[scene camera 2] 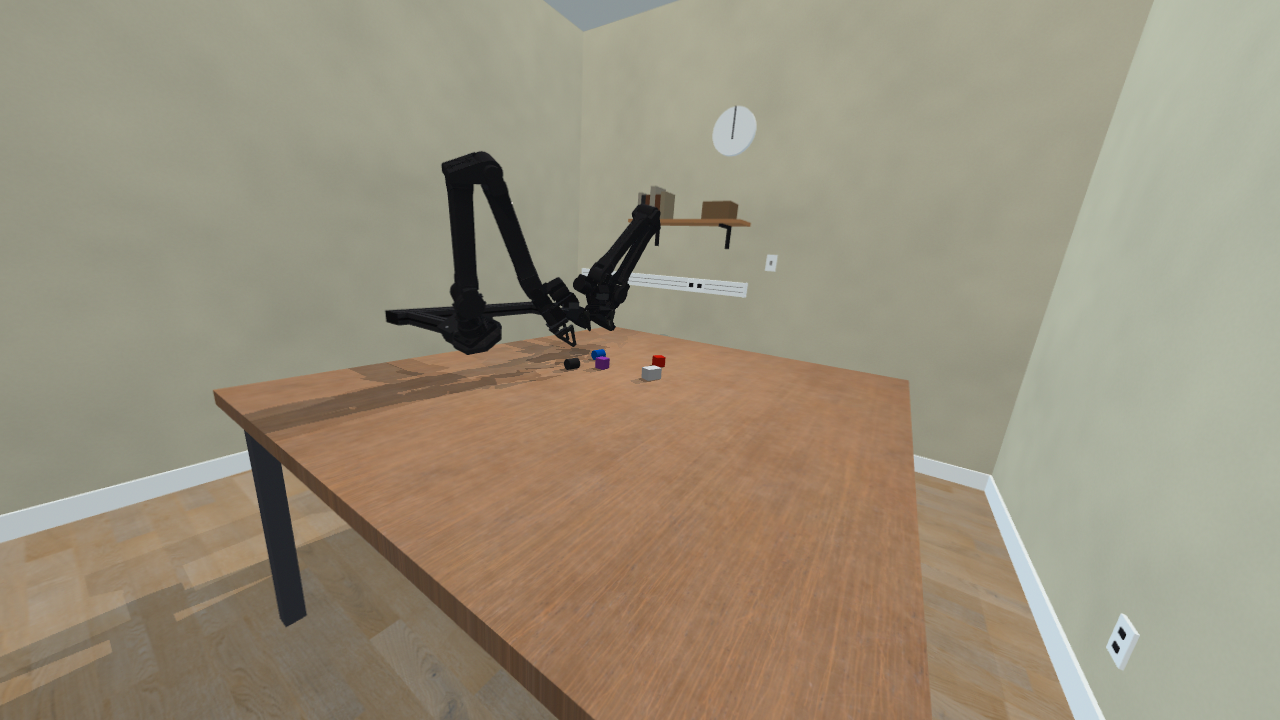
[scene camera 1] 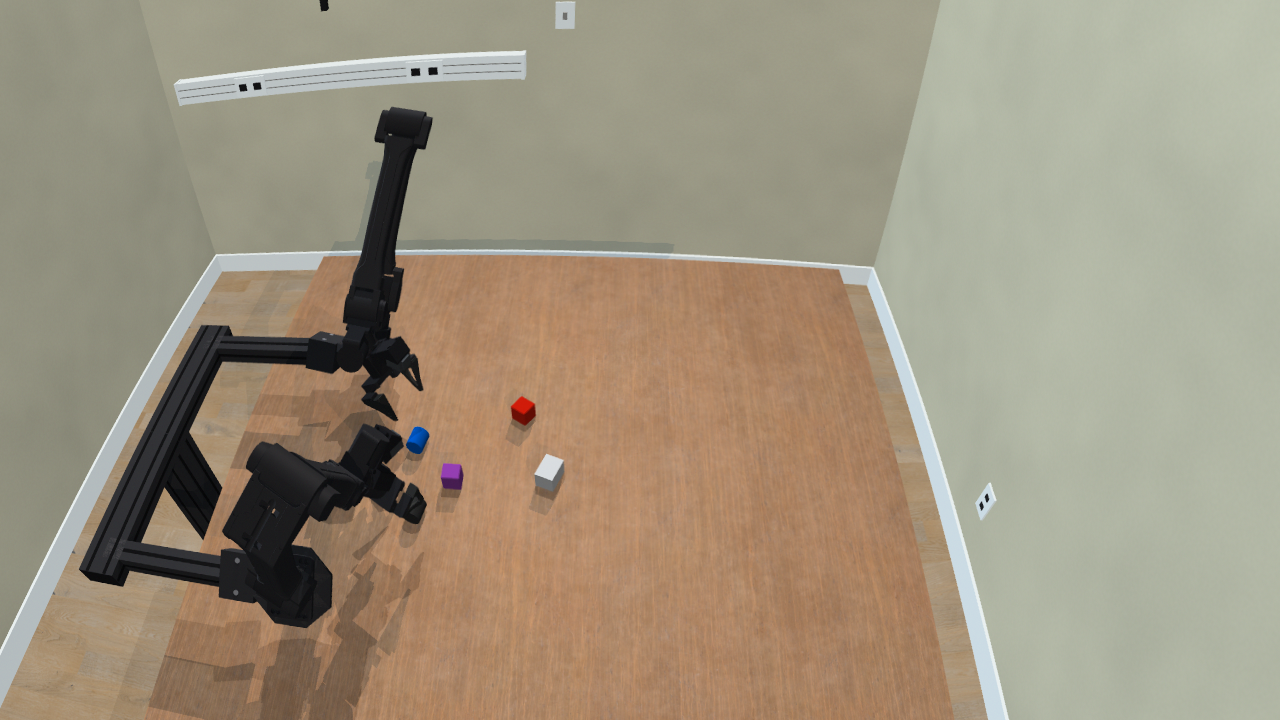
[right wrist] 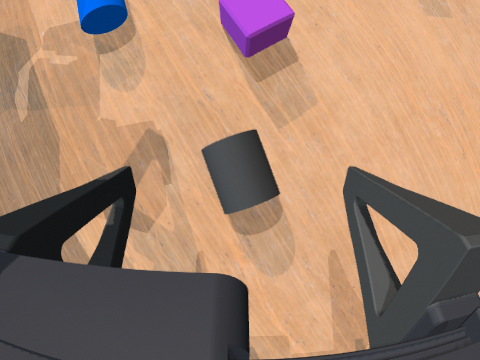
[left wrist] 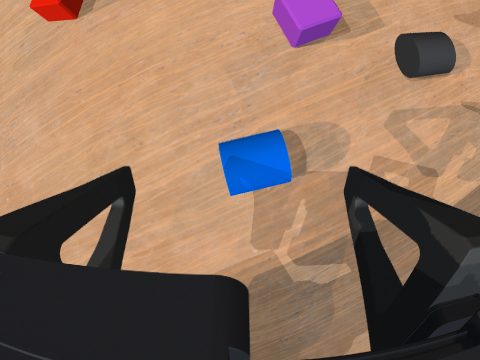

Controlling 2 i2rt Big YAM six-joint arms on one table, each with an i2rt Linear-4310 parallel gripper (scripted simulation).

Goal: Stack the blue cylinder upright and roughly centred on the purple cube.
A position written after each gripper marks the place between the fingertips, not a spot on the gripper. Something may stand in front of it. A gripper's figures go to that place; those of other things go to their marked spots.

Labels:
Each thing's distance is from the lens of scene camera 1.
left gripper point(scene camera 1: 409, 405): 156 cm
right gripper point(scene camera 1: 404, 488): 145 cm

